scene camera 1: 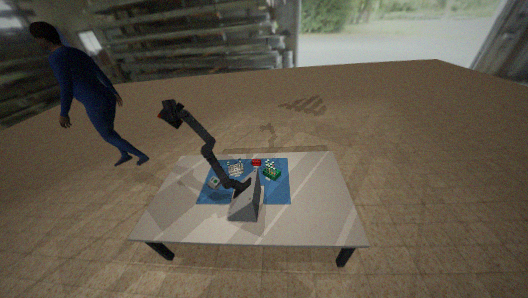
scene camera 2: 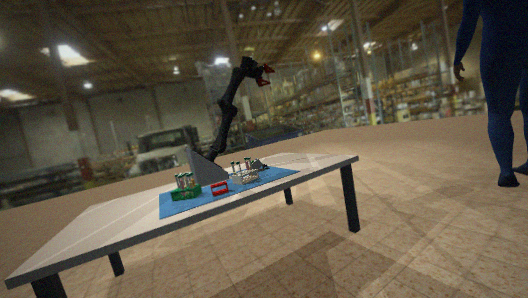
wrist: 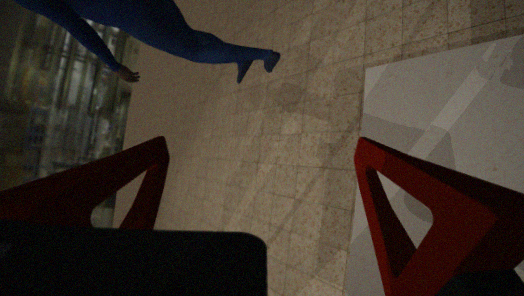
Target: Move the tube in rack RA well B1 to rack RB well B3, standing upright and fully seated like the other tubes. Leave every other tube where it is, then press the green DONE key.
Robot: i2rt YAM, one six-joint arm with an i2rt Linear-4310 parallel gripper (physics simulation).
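Places are measured from the arm's base along level axes (x back, y left, z down), in millimetres.
Pixels of known places: gripper, fingertip midpoint: (scene camera 2: pixel 272 77) (wrist: pixel 261 147); arm's base, link origin: (scene camera 1: pixel 242 188) (scene camera 2: pixel 208 160).
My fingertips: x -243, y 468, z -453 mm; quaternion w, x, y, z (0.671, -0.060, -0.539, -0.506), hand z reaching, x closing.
For each thing: its middle in the pictures, then the offset to it from my fingertips. "spot": a spot on its surface instead. Level surfaces: height alone.
- white rack, body centre: (scene camera 2: pixel 245 176) (scene camera 1: pixel 236 169) dx -58, dy -351, dz +559 mm
- small grey box with a green key, surface spot: (scene camera 1: pixel 215 181) spot: dx +114, dy -216, dz +517 mm
- blue mat, surface height: dz +584 mm
- table, surface height: dz +587 mm
My gripper (scene camera 2: pixel 270 77) (wrist: pixel 261 147) is open and empty, high above and beyond the table's end, far from both racks. A green rack (scene camera 1: pixel 272 174) (scene camera 2: pixel 186 193) holds several upright tubes with green and pale caps. A white rack (scene camera 1: pixel 235 170) (scene camera 2: pixel 245 178) holds a few upright tubes. The rack labels and wells are too small to read, so I cannot tell which is RA or RB. A small grey box with a green key (scene camera 1: pixel 215 181) sits at the mat's left in scene camera 1. The racks do not show in the wrist view.
A red open-framed block (scene camera 1: pixel 256 162) (scene camera 2: pixel 219 188) stands between the racks on the blue mat (scene camera 1: pixel 278 195) (scene camera 2: pixel 169 210). The arm's grey wedge base (scene camera 1: pixel 245 206) (scene camera 2: pixel 206 171) stands behind them. A person in blue (scene camera 1: pixel 82 77) (scene camera 2: pixel 501 80) (wrist: pixel 155 31) is beyond the table (scene camera 1: pixel 322 205) (wrist: pixel 395 95).
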